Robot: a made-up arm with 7 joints.
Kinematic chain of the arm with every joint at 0, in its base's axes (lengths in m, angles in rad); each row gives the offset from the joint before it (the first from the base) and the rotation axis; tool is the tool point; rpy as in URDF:
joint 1: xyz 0.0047 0.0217 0.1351 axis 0 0.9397 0.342
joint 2: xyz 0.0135 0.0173 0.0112 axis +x
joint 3: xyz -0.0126 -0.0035 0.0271 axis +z
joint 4: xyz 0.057 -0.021 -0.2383 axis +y
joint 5: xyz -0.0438 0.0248 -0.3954 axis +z
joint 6: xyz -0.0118 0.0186 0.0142 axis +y
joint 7: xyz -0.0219 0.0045 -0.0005 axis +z
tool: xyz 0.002 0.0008 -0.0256 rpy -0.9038 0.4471 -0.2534
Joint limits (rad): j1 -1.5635..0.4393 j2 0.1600..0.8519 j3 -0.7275..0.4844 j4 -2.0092..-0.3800 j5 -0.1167..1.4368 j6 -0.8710..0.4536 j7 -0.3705..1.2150
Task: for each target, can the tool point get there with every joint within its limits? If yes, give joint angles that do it. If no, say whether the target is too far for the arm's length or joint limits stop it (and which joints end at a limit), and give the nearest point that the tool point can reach.
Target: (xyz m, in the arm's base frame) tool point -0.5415 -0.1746 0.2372
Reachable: no: joint limits stop it (at a limit: joint 1, joint 2, joint 3, joint 4, joint 5, joint 6, joint 7) | nearest point 0.0253 -0.3554 0.3759 | short by 0.611 m
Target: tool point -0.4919 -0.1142 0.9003
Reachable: no: too far | nearest point -0.0171 0.0845 0.5990 | short by 0.596 m
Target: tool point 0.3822 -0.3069 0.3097
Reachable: yes | joints -1.1855 0.2830 -0.5434 -1.6379 0.9150 0.0255 0.7613
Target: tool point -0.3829 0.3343 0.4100
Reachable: no: joint limits stop it (at a limit: joint 1, joint 2, joint 3, joint 4, joint 5, joint 6) | nearest point -0.0416 0.1349 0.5885 | short by 0.434 m
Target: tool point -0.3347 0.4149 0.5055
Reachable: no: joint limits stop it (at a limit: joint 1, joint 2, joint 3, joint 4, joint 5, joint 6) | nearest point -0.0417 0.1351 0.5891 | short by 0.414 m
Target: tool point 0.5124 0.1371 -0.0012
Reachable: yes | joints -0.1589 0.6706 -0.0914 -1.6446 1.0178 -0.6872 0.2658
